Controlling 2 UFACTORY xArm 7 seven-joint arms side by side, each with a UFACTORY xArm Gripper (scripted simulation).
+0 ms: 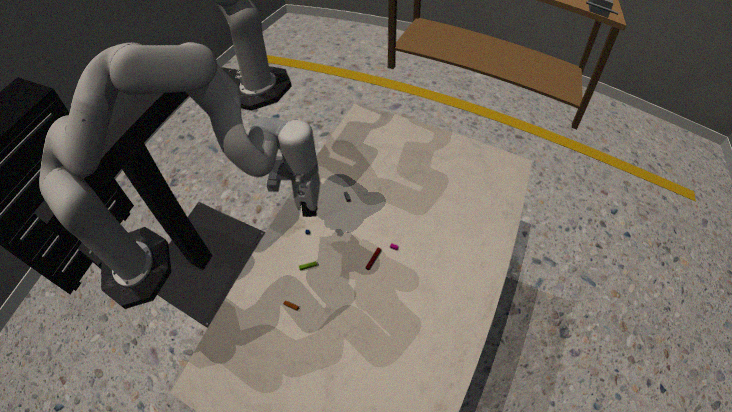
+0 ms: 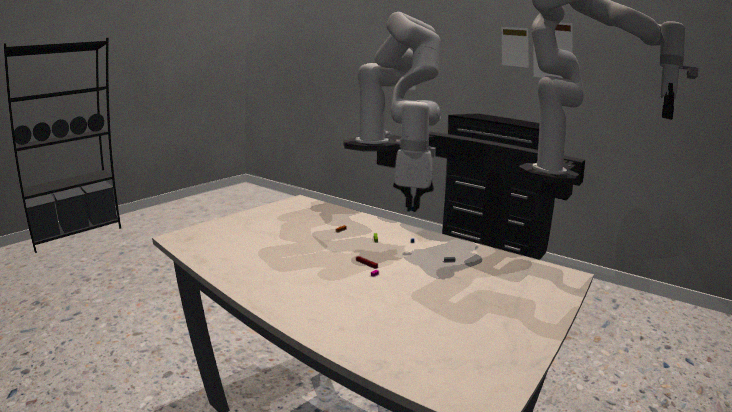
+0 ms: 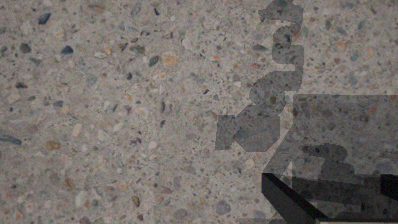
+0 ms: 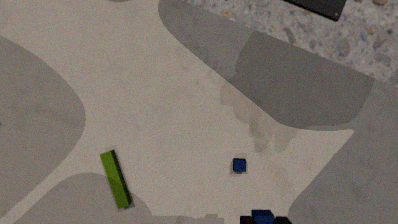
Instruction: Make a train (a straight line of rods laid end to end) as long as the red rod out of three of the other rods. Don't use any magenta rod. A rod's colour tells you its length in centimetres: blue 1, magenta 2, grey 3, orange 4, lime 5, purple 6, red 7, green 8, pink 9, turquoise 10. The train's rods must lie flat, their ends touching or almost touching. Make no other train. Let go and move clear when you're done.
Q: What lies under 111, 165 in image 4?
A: A lime rod.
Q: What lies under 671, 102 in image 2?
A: My left gripper.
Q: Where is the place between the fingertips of my right gripper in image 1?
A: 311, 212
